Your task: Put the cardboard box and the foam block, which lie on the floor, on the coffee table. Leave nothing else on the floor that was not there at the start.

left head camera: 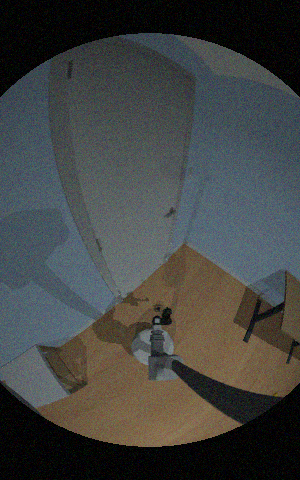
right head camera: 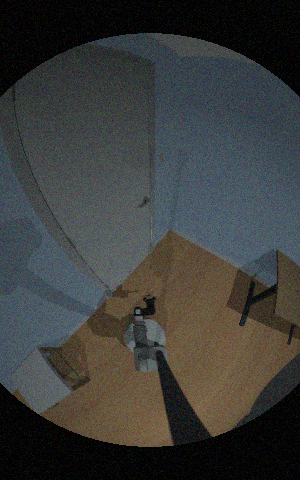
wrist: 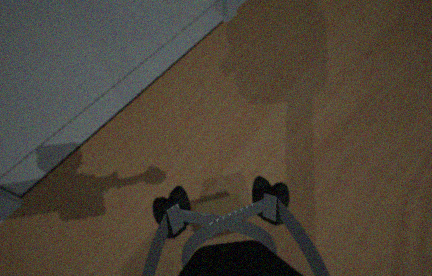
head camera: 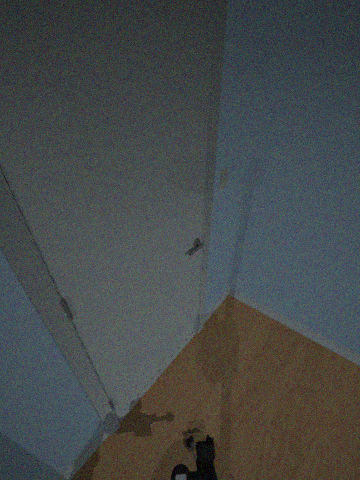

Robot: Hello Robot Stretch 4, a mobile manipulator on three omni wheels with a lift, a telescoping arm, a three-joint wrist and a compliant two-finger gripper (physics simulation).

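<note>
My gripper (head camera: 199, 440) (left head camera: 165, 312) (right head camera: 149, 300) (wrist: 220, 196) is open, its two dark pads wide apart, low over the wooden floor. A small tan block-shaped thing (wrist: 223, 184) lies on the floor between and slightly beyond the pads in the wrist view, a dark strip along its near side. It blends with the floor, and I cannot tell if it is the cardboard box or the foam block. It is partly hidden by the gripper in the head camera view. I cannot make out the other object. A table (left head camera: 295, 305) (right head camera: 290, 295) with a tan top and dark legs stands at the right, possibly the coffee table.
A grey door (head camera: 135, 225) (left head camera: 130, 150) (right head camera: 95, 150) stands ahead at the left, its foot near the gripper. A blue wall (head camera: 300, 175) meets it at the corner. A pale cabinet-like piece (left head camera: 35, 377) (right head camera: 40, 382) stands at the lower left. Shadows cross the floor (wrist: 370, 150).
</note>
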